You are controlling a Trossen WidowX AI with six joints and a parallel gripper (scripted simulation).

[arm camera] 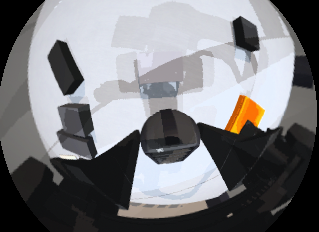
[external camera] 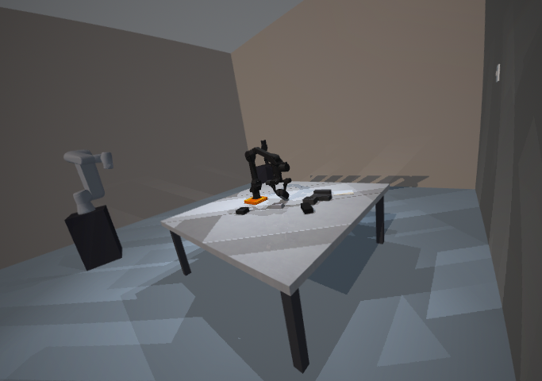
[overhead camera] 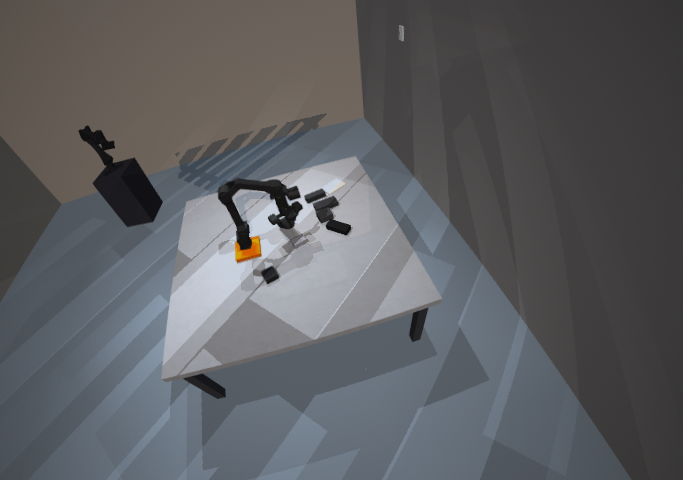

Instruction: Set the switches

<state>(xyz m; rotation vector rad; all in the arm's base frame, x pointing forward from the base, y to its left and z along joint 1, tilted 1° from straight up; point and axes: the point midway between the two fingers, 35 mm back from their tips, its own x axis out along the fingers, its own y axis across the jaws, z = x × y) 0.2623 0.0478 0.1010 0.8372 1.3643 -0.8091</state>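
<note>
Right now the light grey block is 70 mm to the right of my gripper tip, 70 mm below it and 40 mm ahead of it. The rest, counted from my gripper tip: dark block: 280 mm to the right, 120 mm behind, 70 mm below; then cream card: 390 mm to the left, 270 mm ahead, 80 mm below.
</note>
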